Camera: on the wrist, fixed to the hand. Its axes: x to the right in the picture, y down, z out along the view.
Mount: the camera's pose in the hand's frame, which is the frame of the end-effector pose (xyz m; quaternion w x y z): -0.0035 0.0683 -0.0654 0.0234 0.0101 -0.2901 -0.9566
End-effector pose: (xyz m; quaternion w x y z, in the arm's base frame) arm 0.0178 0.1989 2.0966 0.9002 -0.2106 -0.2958 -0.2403
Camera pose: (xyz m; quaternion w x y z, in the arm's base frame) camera 0.0816 0.2202 2.0300 0.2925 -0.2174 0.4720 0.8027
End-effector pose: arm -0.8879 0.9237 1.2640 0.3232 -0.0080 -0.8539 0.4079
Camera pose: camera -0.8657 1.0135 1.2441 0.1501 0.9383 -0.1173 -0.2887
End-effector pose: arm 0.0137 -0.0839 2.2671 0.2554 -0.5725 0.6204 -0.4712
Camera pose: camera -0.0736 -0.0683 2.2342 0.2590 0.7411 0.6120 0.0955
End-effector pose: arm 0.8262 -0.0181 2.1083 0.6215 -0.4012 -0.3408 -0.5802
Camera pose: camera 0.8911 -0.0747 2.0690 0.6353 -0.1546 0.5780 0.4883
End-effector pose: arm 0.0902 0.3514 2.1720 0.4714 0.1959 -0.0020 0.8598
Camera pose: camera 0.0145 0.3229 2.1228 0.8311 0.2607 0.0593 -0.4877
